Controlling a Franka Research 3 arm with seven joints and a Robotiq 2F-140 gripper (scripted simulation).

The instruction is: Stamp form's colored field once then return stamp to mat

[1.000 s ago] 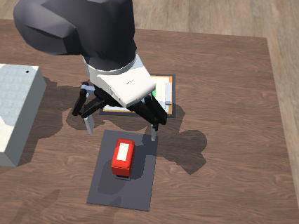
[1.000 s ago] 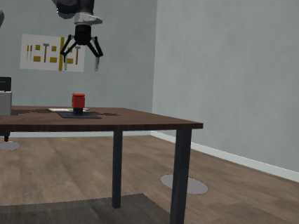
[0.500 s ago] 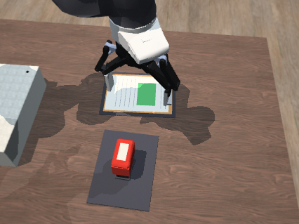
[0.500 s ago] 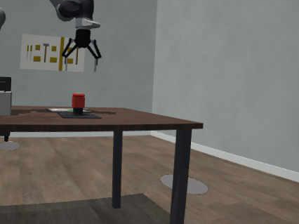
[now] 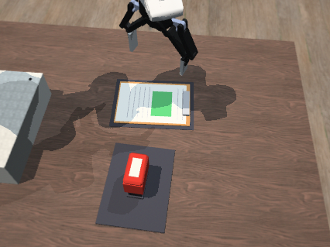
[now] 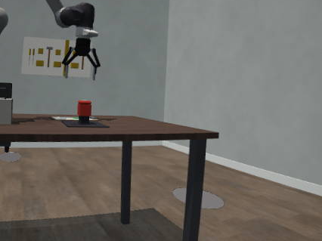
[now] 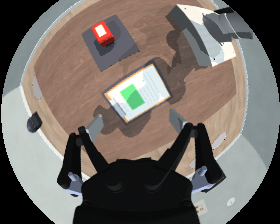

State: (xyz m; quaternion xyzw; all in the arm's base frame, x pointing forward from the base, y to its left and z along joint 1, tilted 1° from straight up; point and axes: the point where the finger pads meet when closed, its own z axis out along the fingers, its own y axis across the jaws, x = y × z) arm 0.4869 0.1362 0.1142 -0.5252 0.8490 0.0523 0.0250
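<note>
The red stamp lies 3 cm behind my hand, 26 cm to the right of it and 17 cm below it. The rest, counted from my hand: form 2 cm to the left, 21 cm below; then dark grey mat 3 cm behind, 26 cm to the right, 21 cm below.
</note>
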